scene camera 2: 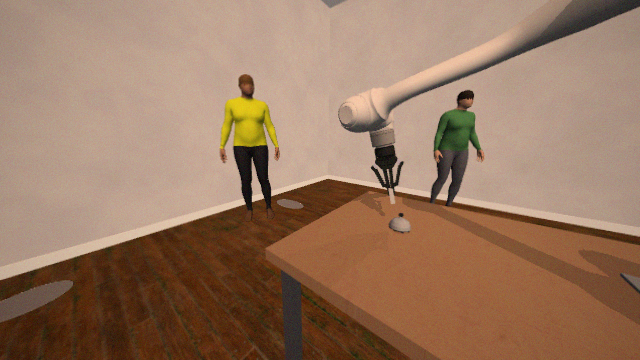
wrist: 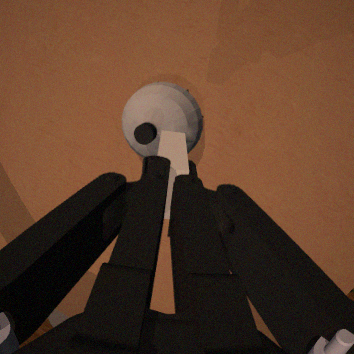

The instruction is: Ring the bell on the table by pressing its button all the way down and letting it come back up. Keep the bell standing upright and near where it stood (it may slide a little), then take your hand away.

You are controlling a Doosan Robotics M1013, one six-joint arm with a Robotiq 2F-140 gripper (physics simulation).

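Frame: origin at the arm's base, x left, y back, z up, level; millimetres.
Seen in the pictures: gripper, fingertip midpoint: (scene camera 2: 393,202) (wrist: 170,150).
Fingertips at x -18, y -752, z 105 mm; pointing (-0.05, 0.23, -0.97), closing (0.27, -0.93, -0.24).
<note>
Offsets run from my fingertips to a thing's top centre. Level surfaces: height alone.
The bell @[dx -15, dy +32, dz -45 mm] (scene camera 2: 399,224) (wrist: 167,107) is a pale grey dome standing upright on the table @[dz -111 mm] (scene camera 2: 450,280) (wrist: 280,140). Its small black button @[dx -15, dy +32, dz -45 mm] (scene camera 2: 401,215) (wrist: 145,133) stands up from the top. My gripper (scene camera 2: 391,189) (wrist: 170,150) is shut, with pale fingertip pieces pointing down. It is above the bell and a little to its left in the scene view, apart from the button. In the wrist view the pale tip overlaps the lower part of the dome, beside the button, and hides a little of the dome.
A person in a yellow top (scene camera 2: 248,122) stands on the floor behind the table's left side. A person in a green top (scene camera 2: 457,130) stands behind the table, right of my gripper. Part of a grey flat object (scene camera 2: 632,283) shows at the table's right.
</note>
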